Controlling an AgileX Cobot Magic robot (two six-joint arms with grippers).
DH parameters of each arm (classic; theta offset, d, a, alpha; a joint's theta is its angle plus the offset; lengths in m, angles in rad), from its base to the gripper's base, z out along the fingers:
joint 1: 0 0.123 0 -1.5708
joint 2: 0.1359 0 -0.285 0
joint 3: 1.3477 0 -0.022 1.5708
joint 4: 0 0.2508 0 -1.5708
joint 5: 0 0 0.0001 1.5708
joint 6: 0 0.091 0 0
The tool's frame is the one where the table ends.
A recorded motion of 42 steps. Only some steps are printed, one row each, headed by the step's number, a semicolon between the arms.
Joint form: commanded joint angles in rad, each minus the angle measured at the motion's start. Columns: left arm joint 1, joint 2, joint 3, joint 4, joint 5, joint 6; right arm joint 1, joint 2, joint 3, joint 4, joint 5, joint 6.
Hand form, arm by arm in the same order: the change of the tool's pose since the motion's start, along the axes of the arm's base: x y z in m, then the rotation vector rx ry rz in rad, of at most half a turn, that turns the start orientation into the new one. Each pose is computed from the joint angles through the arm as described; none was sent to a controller.
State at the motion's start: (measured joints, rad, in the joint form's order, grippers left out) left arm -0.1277 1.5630 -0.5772 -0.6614 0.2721 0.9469; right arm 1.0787 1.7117 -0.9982 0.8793 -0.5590 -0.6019
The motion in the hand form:
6: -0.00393 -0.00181 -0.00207 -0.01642 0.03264 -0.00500; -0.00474 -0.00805 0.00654 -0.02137 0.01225 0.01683
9: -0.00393 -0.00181 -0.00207 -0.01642 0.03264 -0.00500; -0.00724 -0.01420 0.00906 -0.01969 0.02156 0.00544
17: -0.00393 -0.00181 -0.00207 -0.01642 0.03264 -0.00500; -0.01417 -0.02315 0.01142 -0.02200 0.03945 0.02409
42: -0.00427 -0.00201 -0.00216 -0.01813 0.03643 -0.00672; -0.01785 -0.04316 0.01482 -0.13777 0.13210 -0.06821
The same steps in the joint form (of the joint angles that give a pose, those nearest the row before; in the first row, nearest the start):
6: -0.0021 0.0006 0.0065 -0.0094 0.0293 -0.0011; -0.0035 -0.0453 0.0210 0.0353 0.0439 -0.0540
9: -0.0021 0.0006 0.0065 -0.0094 0.0293 -0.0011; -0.0035 -0.0704 0.0391 0.0680 0.0462 -0.0758
17: -0.0021 0.0006 0.0065 -0.0094 0.0293 -0.0011; -0.0035 -0.1145 0.0768 0.0700 0.0753 -0.0758
42: -0.0021 0.0006 0.0065 -0.0094 0.0338 -0.0011; -0.0035 -0.1789 0.0824 0.5609 0.0910 -0.5497

